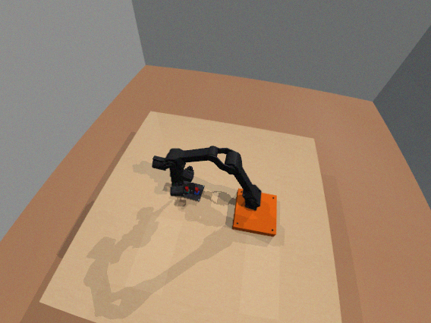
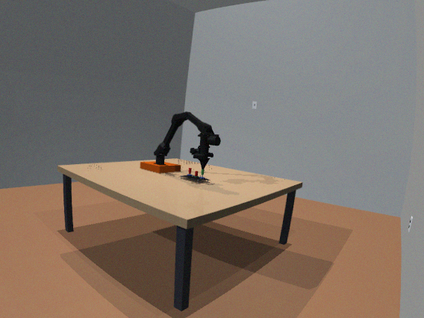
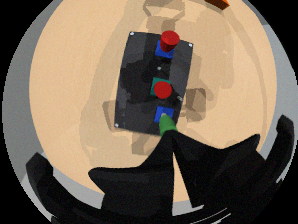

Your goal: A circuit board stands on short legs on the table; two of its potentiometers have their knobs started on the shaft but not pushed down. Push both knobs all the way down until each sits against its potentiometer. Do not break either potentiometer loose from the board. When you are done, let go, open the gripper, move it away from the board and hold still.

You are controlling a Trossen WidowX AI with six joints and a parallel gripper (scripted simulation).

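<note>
The green knob is 10 mm below my gripper tip. The rest, counted from my gripper tip: red knob 90 mm behind, 20 mm to the right, 30 mm below.
</note>
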